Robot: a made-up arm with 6 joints.
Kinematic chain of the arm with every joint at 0, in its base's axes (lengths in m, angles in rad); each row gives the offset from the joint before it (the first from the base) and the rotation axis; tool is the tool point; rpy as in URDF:
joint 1: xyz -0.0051 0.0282 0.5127 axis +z
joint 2: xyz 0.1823 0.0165 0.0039 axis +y
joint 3: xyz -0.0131 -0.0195 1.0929 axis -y
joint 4: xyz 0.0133 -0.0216 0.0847 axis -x
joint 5: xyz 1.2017 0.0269 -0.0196 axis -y
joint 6: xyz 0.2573 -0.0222 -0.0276 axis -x
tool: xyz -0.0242 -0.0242 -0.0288 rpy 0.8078 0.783 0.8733
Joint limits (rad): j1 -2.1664..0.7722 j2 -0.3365..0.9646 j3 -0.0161..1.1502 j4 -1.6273..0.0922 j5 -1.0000..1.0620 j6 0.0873..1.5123
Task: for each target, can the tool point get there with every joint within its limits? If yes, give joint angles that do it. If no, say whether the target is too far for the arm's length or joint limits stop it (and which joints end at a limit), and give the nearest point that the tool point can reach.
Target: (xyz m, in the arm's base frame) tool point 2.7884 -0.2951 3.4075
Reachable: no: too far | nearest point 1.8529 -0.1868 2.3722 | short by 1.400 m
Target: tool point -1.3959 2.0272 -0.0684
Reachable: no: joint limits stop it (at a limit: joint 1, joint 2, joint 3, joint 5, joint 6) | nearest point 1.1267 1.3977 0.0554 | short by 2.603 m
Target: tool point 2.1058 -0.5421 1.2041
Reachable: yes | joints -0.2457 0.5632 0.3662 -0.3705 0.1158 0.4626
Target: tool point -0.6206 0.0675 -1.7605
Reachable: no: joint limits stop it (at a limit: joint 1, joint 2, joint 3, joint 4, joint 5, joint 6) | nearest point -0.9952 -1.3099 -0.0138 | short by 2.256 m
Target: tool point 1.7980 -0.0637 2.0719
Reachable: yes | joints -0.0769 0.3012 0.7134 -0.6642 -0.5175 0.9005
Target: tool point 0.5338 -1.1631 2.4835
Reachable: yes | joints -1.1119 -0.0044 0.6607 -0.0905 -0.1574 0.4157
